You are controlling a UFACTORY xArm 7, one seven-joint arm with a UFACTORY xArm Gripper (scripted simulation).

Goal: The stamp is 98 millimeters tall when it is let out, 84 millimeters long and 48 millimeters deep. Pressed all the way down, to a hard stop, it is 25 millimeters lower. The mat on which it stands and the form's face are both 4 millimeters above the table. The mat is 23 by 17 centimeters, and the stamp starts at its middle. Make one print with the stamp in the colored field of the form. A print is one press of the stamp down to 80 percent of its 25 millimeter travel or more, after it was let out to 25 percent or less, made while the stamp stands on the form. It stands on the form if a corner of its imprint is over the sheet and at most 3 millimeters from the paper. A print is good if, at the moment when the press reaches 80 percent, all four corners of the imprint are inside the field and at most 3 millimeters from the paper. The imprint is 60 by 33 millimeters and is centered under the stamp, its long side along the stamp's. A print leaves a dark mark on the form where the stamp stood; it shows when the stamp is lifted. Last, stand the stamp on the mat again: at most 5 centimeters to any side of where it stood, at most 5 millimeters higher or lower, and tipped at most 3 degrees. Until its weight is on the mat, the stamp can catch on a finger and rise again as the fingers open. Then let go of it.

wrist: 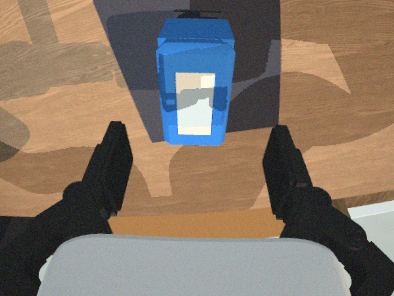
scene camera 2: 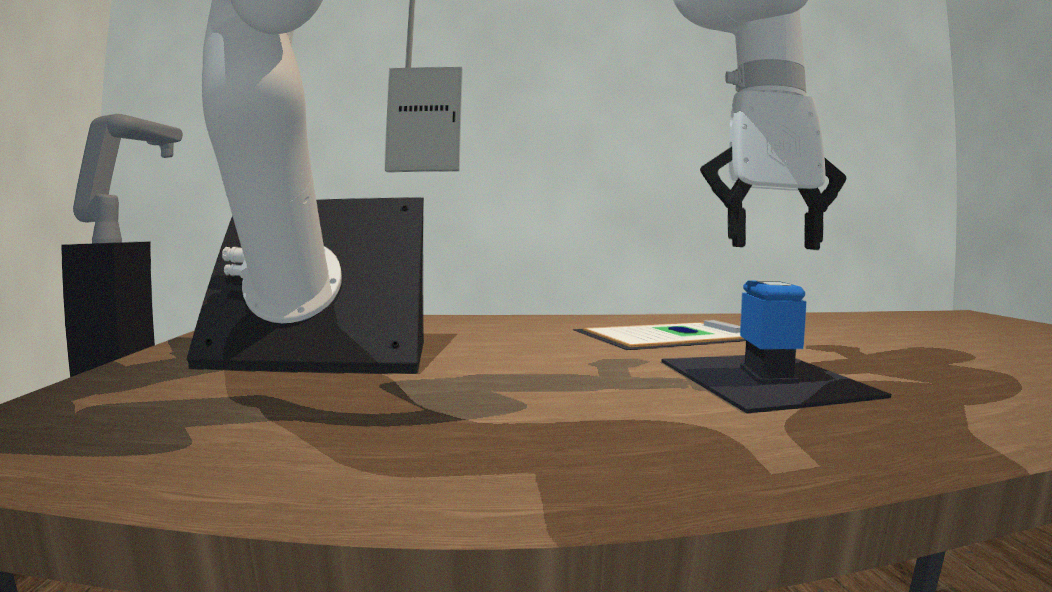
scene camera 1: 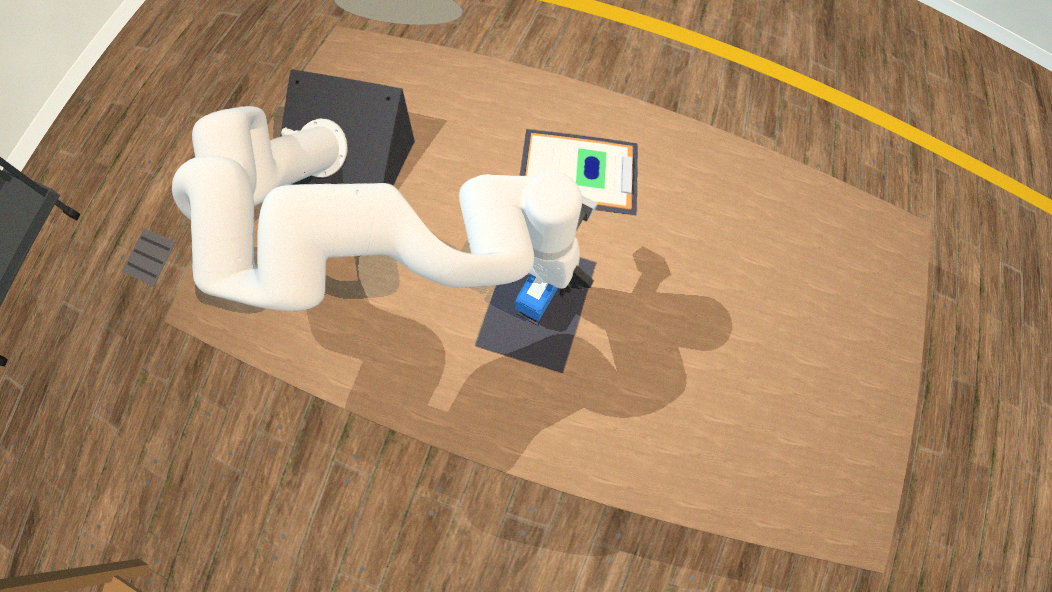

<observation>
my gripper: wrist 198, 141; scene camera 2; scene camera 1
same spot on form: [scene camera 2: 710, 331] = [scene camera 1: 608, 179]
same spot on my gripper: [scene camera 1: 580, 279] = [scene camera 2: 831, 167]
</observation>
